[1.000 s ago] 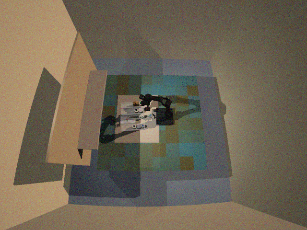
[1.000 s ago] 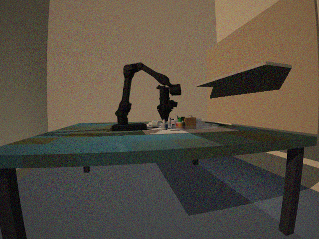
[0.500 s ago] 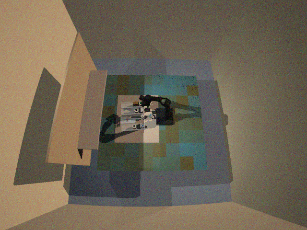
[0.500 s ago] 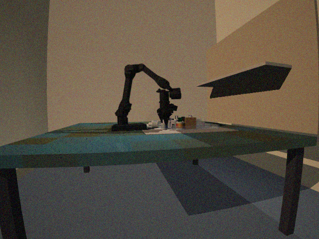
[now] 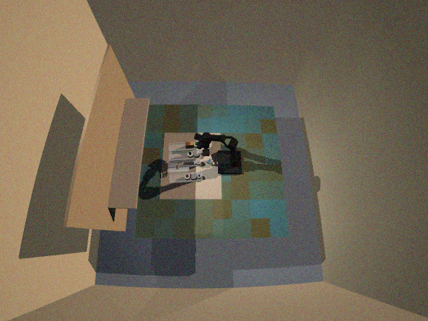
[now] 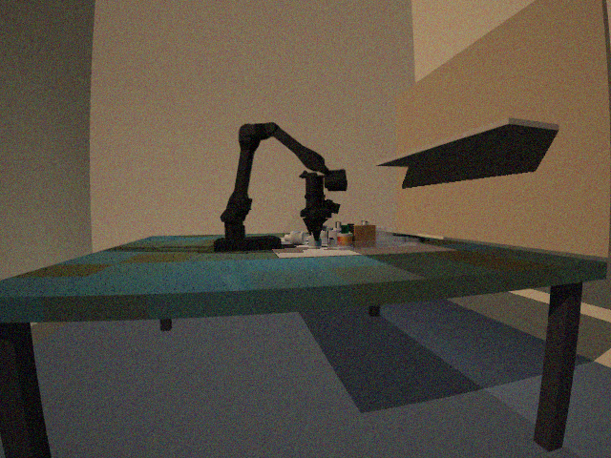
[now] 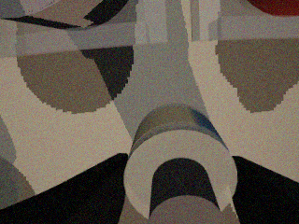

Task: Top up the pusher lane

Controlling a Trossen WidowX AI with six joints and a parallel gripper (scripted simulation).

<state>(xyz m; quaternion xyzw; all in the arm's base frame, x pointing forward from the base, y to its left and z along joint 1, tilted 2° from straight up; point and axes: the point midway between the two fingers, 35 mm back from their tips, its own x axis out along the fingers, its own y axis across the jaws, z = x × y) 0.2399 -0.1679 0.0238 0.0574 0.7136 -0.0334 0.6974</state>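
Right now the white mat is 15 cm ahead of my gripper tip, 12 cm to the left of it and 3 cm below it. The rest, counted from my gripper tip: pusher lane: 24 cm ahead, 13 cm to the left, 1 cm below; then shelf: 59 cm ahead, 6 cm to the left, 34 cm above; then brown box: 14 cm ahead, 6 cm to the right, 1 cm above.
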